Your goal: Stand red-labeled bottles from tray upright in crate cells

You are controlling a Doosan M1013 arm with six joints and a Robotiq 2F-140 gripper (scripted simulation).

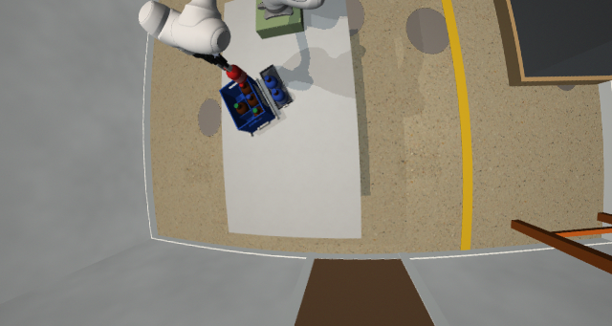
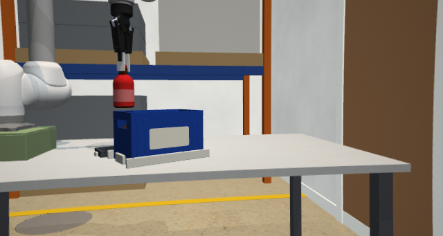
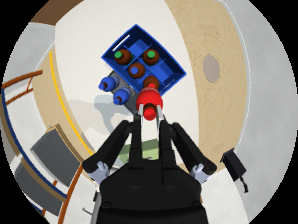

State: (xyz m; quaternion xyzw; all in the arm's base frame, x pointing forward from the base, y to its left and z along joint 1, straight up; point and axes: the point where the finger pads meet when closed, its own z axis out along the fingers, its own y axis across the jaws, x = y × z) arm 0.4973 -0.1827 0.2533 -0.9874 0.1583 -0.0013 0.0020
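The red-labeled bottle lies 90 mm below my hand. From my hand the other things lie so: blue crate 270 mm below, 120 mm ahead, 10 mm to the right.
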